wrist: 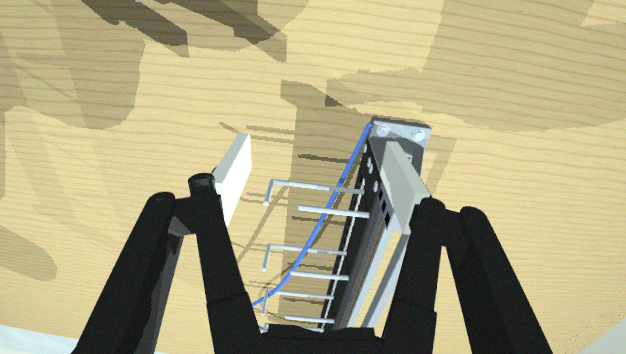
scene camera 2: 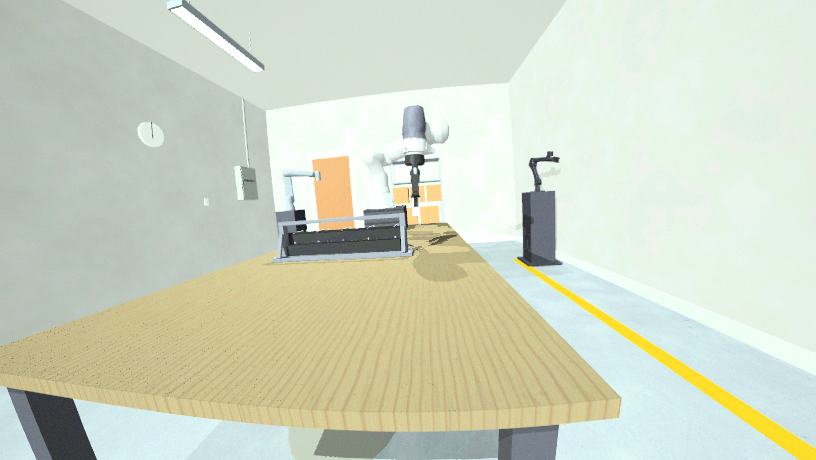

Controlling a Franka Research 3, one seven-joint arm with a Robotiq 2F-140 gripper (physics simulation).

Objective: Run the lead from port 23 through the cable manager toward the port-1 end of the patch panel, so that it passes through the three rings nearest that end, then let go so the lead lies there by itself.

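Note:
The dark patch panel [scene camera 2: 344,236] stands in a grey frame [scene camera 2: 342,218] [wrist: 400,127] on the table. In the wrist view, wire rings [wrist: 296,184] of the cable manager stick out from its dark face. The blue lead [wrist: 313,235] starts near the frame's end foot and slants across the nearest rings, then leaves toward their outer tips at lower left. Whether it lies inside each ring is not clear. My gripper [scene camera 2: 416,201] [wrist: 317,154] is open and points down above the frame's near end, its pads apart on either side of the lead, not touching it. Port numbers are not readable.
The wooden table [scene camera 2: 320,331] carries the frame, with arm shadows beside it. A dark box-like unit [scene camera 2: 374,217] shows behind the frame. Another small arm stands on a dark pedestal [scene camera 2: 538,228] beyond the table's right edge, and a pale arm [scene camera 2: 289,191] stands behind at left.

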